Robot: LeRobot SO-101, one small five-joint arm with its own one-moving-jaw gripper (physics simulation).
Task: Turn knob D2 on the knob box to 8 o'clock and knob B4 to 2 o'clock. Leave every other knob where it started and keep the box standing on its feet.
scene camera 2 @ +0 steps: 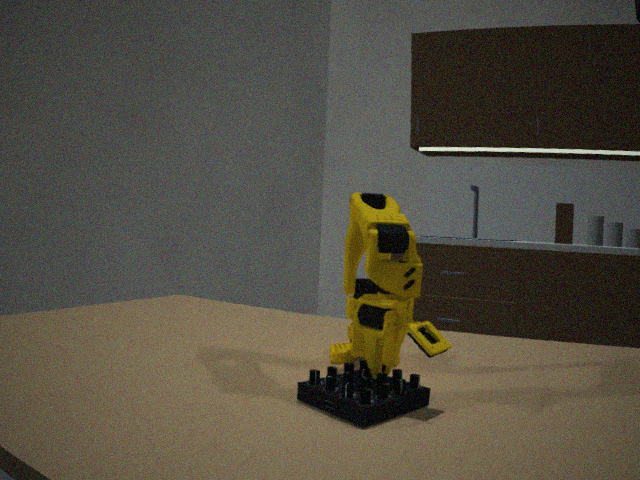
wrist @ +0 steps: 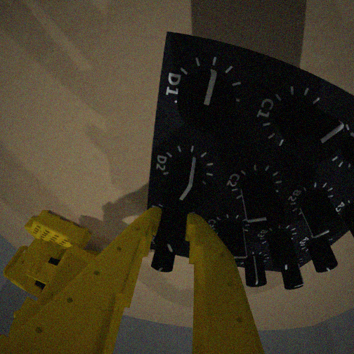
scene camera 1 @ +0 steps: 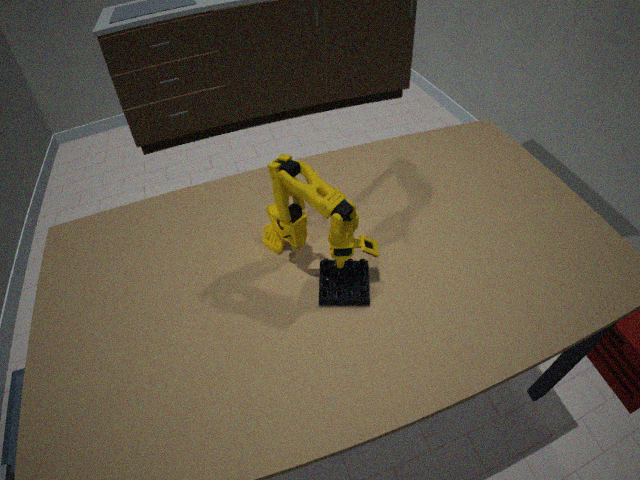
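Where they show: hand at its tool point: (scene camera 2: pixel 384 372) (scene camera 1: pixel 338 261); arm's base at its link origin: (scene camera 2: pixel 358 363) (scene camera 1: pixel 287 242).
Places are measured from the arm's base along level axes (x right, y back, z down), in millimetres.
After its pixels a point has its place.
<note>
The black knob box (scene camera 1: pixel 344 302) {y -219, x -61, z -12 mm} (scene camera 2: pixel 361 417) {y -237, x -106, z -12 mm} (wrist: pixel 235 145) stands flat on the table. In the wrist view, knob D2 (wrist: pixel 187 187) shows just above the jaw tips, apart from them; its pale pointer line is visible, but its exact hour is unclear. My gripper (wrist: pixel 174 215) (scene camera 1: pixel 340 266) (scene camera 2: pixel 378 375) {y -122, x -86, z -28 mm} points down into the edge row and is shut on a dark knob between D2 and the corner knob, apparently D3; its label and pointer are hidden. Knob B4 is somewhere among the far knobs at lower right in the wrist view; I cannot single it out.
In the wrist view, knob D1 (wrist: pixel 207 92) is at the top of the edge row and knob C2 (wrist: pixel 257 195) stands right of D2. The corner knob (wrist: pixel 162 261) is just past the jaws. The table (scene camera 1: pixel 180 372) {y -257, x 301, z 0 mm} (scene camera 2: pixel 180 439) {y -367, x 18, z 0 mm} surrounds the box.
</note>
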